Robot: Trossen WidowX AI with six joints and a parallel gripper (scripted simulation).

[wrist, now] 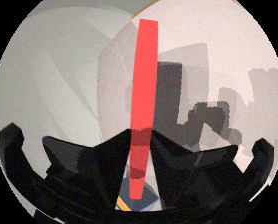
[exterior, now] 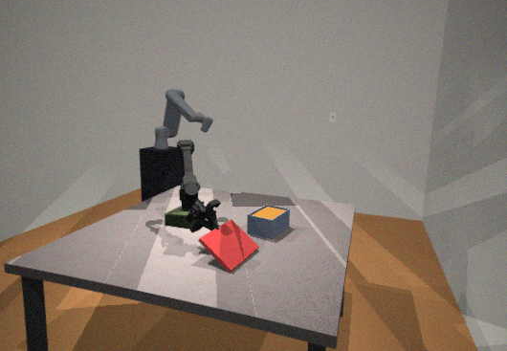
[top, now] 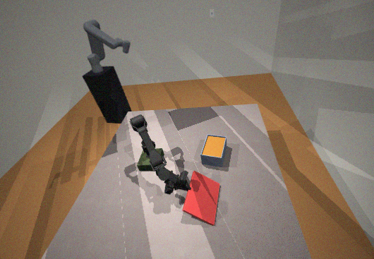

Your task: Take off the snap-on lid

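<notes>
Now: gripper tip 70 mm short of the lid and 40 mm above it. Round my gripper tip: storage box: 90 mm ahead, 350 mm to the left, 50 mm below.
</notes>
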